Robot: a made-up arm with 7 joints.
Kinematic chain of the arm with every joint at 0, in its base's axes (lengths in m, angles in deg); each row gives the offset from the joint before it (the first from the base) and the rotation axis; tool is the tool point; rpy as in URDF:
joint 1: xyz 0 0 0.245 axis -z
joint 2: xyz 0 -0.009 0.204 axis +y
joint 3: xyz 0 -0.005 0.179 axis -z
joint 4: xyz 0 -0.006 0.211 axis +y
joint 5: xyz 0 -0.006 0.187 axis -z
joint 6: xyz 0 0 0.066 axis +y
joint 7: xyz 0 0 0.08 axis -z
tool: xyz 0 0 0 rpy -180 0 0
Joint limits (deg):
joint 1: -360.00..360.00
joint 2: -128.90..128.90
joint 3: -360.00..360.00
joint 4: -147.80..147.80
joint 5: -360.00..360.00
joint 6: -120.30..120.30
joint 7: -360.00..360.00
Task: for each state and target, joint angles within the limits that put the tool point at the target. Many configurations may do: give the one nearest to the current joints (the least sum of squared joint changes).
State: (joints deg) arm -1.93 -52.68 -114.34 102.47 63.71 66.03 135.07
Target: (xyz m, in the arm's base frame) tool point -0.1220 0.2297 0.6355
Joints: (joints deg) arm 1.84 -42.02 -102.10 118.47 61.44 70.81 135.07
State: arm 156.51 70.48 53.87 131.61 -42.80 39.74 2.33
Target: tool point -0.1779 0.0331 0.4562
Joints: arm 149.31 49.31 61.89 146.51 -38.22 46.41 2.33
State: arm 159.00 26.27 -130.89 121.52 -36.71 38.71 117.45
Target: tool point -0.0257 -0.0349 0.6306
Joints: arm 169.39 57.74 -149.64 142.47 -40.31 57.13 117.45
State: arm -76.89 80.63 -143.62 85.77 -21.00 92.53 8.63
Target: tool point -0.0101 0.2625 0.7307
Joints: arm -71.45 77.00 -149.75 93.10 -22.03 93.81 8.63
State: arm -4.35 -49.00 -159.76 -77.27 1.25 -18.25 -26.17
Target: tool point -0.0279 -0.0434 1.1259
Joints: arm -4.50 -21.14 -169.68 -39.03 0.77 -6.46 -26.17
